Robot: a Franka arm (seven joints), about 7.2 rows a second.
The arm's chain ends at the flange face. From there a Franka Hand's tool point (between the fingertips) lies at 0.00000 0.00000 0.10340 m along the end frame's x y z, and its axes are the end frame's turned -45 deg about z.
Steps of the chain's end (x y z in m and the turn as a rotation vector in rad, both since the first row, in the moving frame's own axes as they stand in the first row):
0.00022, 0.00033, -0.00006, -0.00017, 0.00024, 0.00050
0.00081, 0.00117, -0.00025, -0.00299, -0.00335, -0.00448
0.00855, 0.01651, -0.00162, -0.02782, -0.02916, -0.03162
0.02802, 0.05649, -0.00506, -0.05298, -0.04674, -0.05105
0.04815, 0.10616, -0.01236, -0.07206, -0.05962, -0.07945
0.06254, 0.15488, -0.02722, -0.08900, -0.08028, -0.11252
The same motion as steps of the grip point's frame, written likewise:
-0.00007, 0.00042, -0.00006, -0.00029, 0.00005, 0.00050
-0.00072, 0.00137, -0.00025, 0.00025, -0.00448, -0.00448
-0.00979, 0.01769, -0.00170, 0.00095, -0.04029, -0.03162
-0.02740, 0.06040, -0.00532, -0.00441, -0.07051, -0.05105
-0.05059, 0.11040, -0.01281, -0.00880, -0.09311, -0.07945
-0.07758, 0.15507, -0.02796, -0.00617, -0.11970, -0.11252

